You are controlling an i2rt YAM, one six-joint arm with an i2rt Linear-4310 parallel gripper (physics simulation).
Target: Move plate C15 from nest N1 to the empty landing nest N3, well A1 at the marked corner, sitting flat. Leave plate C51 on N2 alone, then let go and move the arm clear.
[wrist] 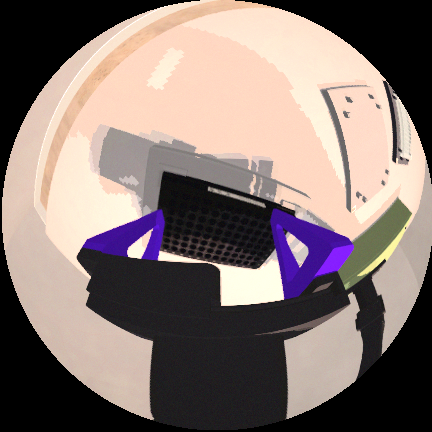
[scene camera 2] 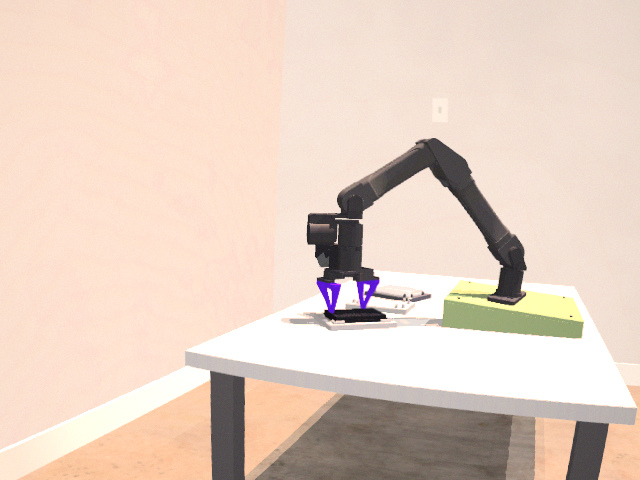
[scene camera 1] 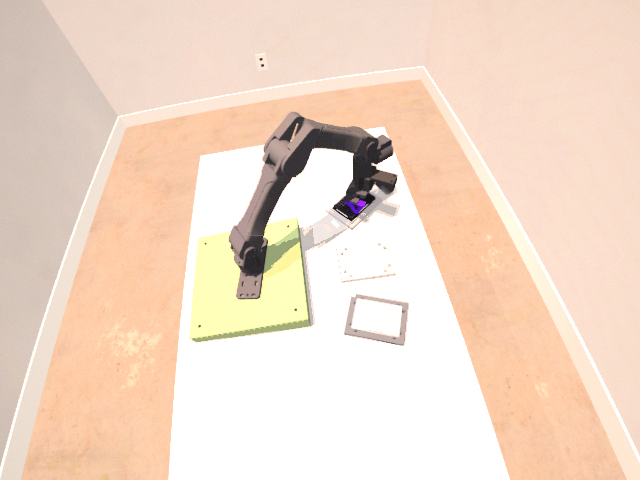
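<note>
Plate C15 (scene camera 1: 342, 210) (scene camera 2: 357, 314) (wrist: 213, 229) is a black well plate. It lies flat on the white nest N1 (scene camera 2: 338, 325) at the far right of the table. My gripper (scene camera 1: 353, 205) (scene camera 2: 347, 308) (wrist: 217, 214) is open. Its purple fingers reach down on either side of the plate's short sides, with small gaps showing in the wrist view. The empty landing nest N3 (scene camera 1: 366, 260) (wrist: 362, 141) is a cream plate with small pegs, one place nearer the camera. Plate C51 (scene camera 1: 376, 319) (scene camera 2: 402, 294) (wrist: 400, 120) is grey-rimmed and sits beyond N3.
The arm stands on a raised green base (scene camera 1: 279, 305) (scene camera 2: 511, 314) (wrist: 374, 241) to the left of the nests. Everything rests on a white table (scene camera 1: 320, 403) (scene camera 2: 413, 371). Its right edge runs close behind nest N1.
</note>
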